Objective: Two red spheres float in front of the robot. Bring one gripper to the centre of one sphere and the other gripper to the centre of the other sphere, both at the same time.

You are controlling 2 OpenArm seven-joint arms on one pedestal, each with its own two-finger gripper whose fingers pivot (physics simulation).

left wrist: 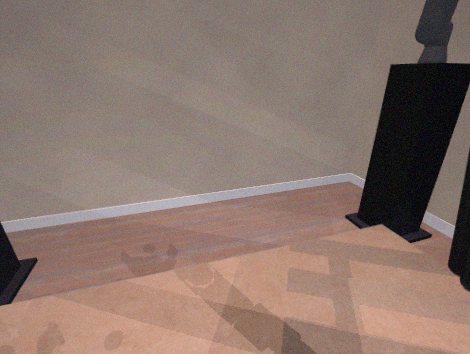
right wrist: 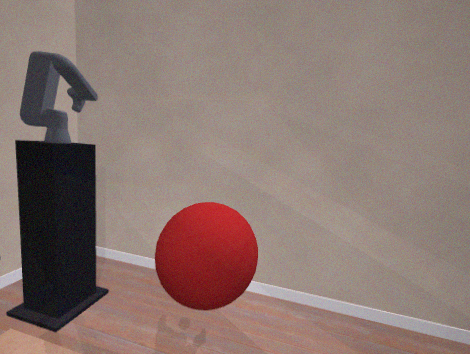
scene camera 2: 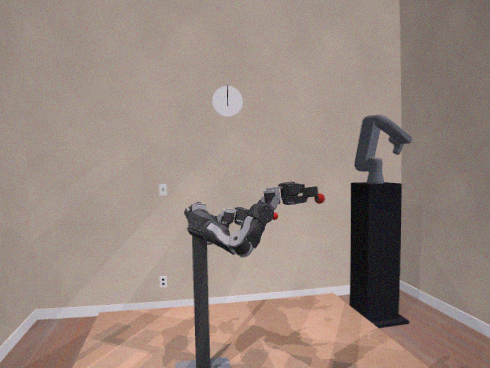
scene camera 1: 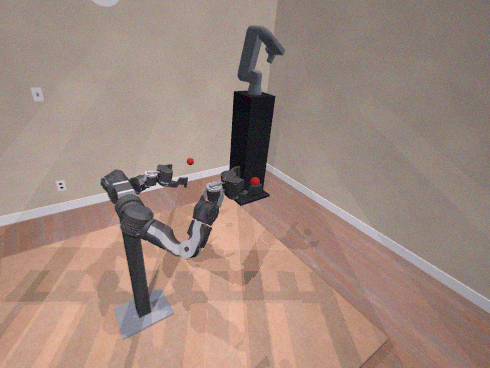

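One red sphere floats at the fingertips of my open, empty right gripper, partly overlapping a finger in scene camera 1. In the right wrist view this sphere is large, below and a little left of the middle. The other red sphere floats apart from my open, empty left gripper, above and to the right of it in scene camera 1. In scene camera 2 that sphere is partly hidden by the right arm, as are the left gripper's fingers. No sphere shows in the left wrist view.
A tall black pedestal bearing a grey arm stands beyond the grippers. Another black stand enters the left wrist view at left. A dark rounded shape is at its right edge.
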